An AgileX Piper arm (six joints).
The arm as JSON. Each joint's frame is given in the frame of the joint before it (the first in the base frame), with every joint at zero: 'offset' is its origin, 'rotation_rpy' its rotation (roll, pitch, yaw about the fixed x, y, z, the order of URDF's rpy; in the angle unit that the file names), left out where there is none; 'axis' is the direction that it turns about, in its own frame. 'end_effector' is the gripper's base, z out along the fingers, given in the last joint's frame.
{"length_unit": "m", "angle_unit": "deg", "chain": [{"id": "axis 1", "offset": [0.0, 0.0, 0.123], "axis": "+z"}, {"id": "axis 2", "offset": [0.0, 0.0, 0.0], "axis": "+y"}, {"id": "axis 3", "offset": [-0.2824, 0.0, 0.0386], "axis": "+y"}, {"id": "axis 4", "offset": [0.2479, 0.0, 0.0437], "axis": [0.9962, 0.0, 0.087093]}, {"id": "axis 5", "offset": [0.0, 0.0, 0.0], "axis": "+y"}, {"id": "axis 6", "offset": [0.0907, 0.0, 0.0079], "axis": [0.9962, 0.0, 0.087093]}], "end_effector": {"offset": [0.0, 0.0, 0.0], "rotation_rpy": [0.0, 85.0, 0.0]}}
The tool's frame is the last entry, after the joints.
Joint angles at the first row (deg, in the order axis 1, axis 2, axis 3, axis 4, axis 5, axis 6):
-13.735 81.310 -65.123 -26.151 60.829 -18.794
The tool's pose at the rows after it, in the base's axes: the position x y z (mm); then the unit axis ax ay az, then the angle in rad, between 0 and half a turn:
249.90, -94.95, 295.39, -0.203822, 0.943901, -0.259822, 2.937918
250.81, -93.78, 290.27, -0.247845, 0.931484, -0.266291, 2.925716
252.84, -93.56, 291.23, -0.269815, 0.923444, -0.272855, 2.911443
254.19, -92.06, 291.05, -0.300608, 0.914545, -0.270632, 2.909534
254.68, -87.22, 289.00, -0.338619, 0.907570, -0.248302, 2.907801
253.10, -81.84, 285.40, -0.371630, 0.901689, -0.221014, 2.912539
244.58, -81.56, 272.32, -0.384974, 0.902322, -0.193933, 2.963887
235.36, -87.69, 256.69, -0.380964, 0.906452, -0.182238, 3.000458
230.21, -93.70, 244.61, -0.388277, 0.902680, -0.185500, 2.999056
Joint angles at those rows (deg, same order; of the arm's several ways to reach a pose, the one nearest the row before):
-13.734 78.251 -60.273 -26.151 55.065 -27.129
-13.735 77.972 -58.648 -26.151 51.818 -31.544
-13.734 77.900 -58.595 -26.151 50.240 -33.955
-13.735 77.899 -58.594 -24.849 49.437 -38.224
-13.734 77.900 -58.595 -20.488 49.564 -44.904
-13.735 77.787 -58.213 -16.043 50.453 -51.018
-14.531 77.682 -55.765 -14.199 51.929 -54.046
-16.519 77.682 -52.411 -14.070 50.768 -55.005
-18.405 77.683 -49.484 -14.070 47.118 -57.139

